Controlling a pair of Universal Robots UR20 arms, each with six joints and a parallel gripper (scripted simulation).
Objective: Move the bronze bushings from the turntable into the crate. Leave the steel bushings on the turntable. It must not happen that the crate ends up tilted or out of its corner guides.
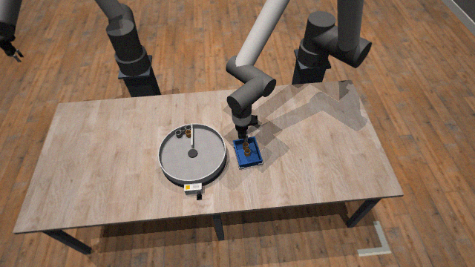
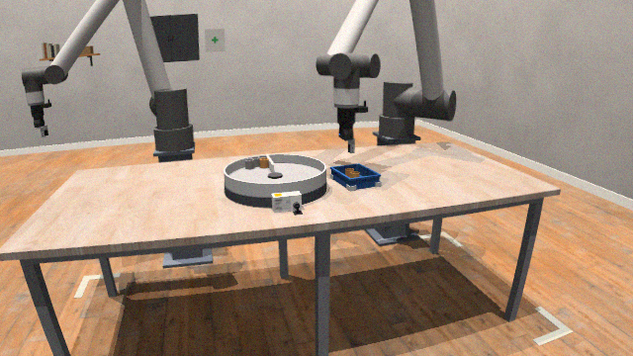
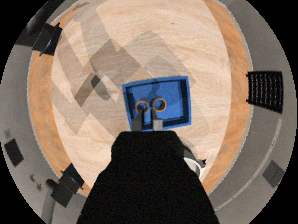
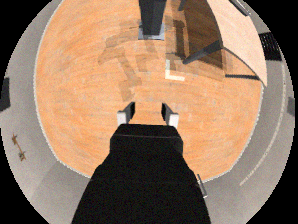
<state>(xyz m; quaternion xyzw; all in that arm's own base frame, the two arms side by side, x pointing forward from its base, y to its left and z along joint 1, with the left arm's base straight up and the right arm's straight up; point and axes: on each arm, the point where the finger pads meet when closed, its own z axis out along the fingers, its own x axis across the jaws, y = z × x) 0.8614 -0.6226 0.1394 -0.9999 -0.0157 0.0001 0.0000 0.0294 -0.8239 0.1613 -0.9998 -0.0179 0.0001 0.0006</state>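
Observation:
Right now the blue crate is 120 mm below my left hand, 30 mm ahead of it and 10 mm to the left of it. From my left hand the other things lie so: turntable: 340 mm to the right, 90 mm below, 40 mm ahead.

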